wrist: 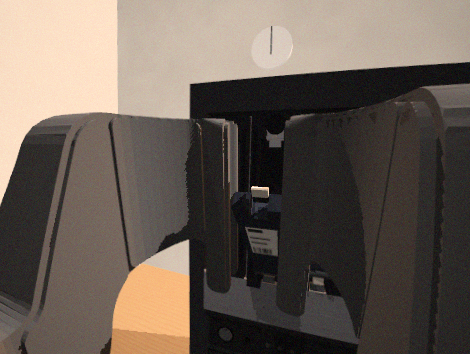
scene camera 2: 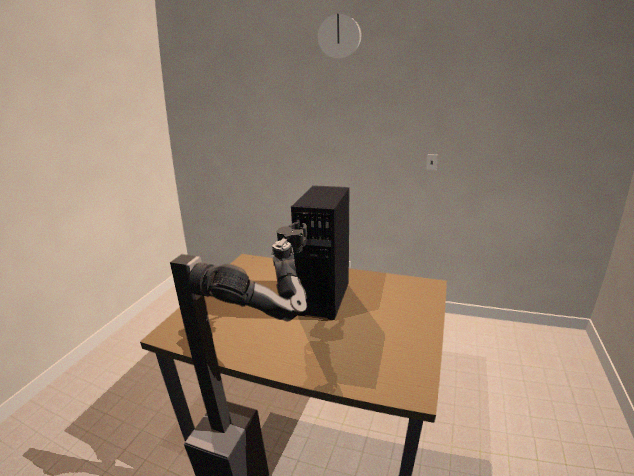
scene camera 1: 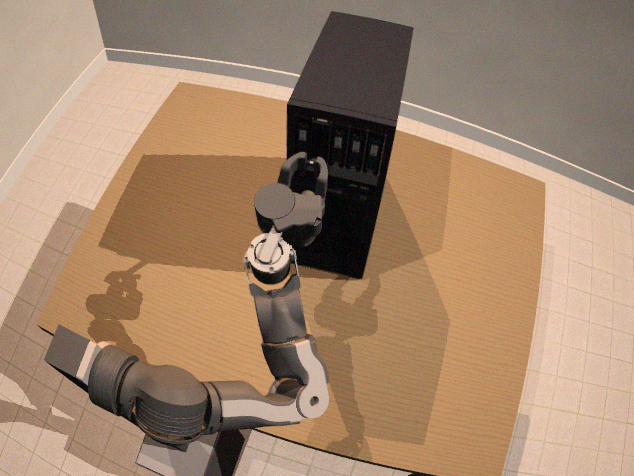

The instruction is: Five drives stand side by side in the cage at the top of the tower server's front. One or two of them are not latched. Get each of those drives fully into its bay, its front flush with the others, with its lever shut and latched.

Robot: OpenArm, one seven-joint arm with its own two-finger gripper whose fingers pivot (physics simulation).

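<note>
The black tower server (scene camera 1: 353, 66) (scene camera 2: 342, 240) (wrist: 320, 82) has its drive cage at the top front. The second drive from the left has its lever (wrist: 262, 242) (scene camera 1: 310, 163) tipped out from the front, with a pale tab at its end and a tilted label. My gripper (scene camera 1: 311, 158) (scene camera 2: 300, 225) (wrist: 262, 207) is shut on that lever, one finger at each side. In scene camera 1, the leftmost drive (scene camera 1: 302, 135) and the third (scene camera 1: 337, 142), fourth (scene camera 1: 355, 147) and fifth (scene camera 1: 374, 151) drives show upright fronts with labels. The fingers hide much of the cage in the wrist view.
The server stands on the wooden table (scene camera 1: 486, 307) (scene camera 2: 409, 327) (wrist: 150, 295), near its back. The arm reaches in from the front left, from a dark post (scene camera 2: 197, 327). A grey sill (wrist: 250, 300) runs below the drives. A round clock (scene camera 2: 339, 35) (wrist: 271, 47) hangs on the back wall.
</note>
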